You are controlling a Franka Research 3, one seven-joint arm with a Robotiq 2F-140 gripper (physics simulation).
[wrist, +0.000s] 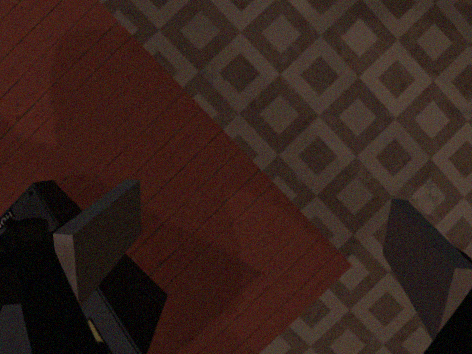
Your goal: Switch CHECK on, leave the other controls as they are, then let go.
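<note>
My gripper [261, 216] is open, with its two flat grey finger pads far apart, one at the left and one at the right of the wrist view. No object shows between the pads. The left pad is seen over the red plank surface, the right pad over the patterned floor. The CHECK control and the other controls do not show in the wrist view.
A dark red plank table top [150, 100] fills the left and lower middle, with one corner pointing right. Its edge runs diagonally from the upper left to that corner. Beyond it lies a floor [320, 75] with a brown and beige diamond pattern. The light is dim.
</note>
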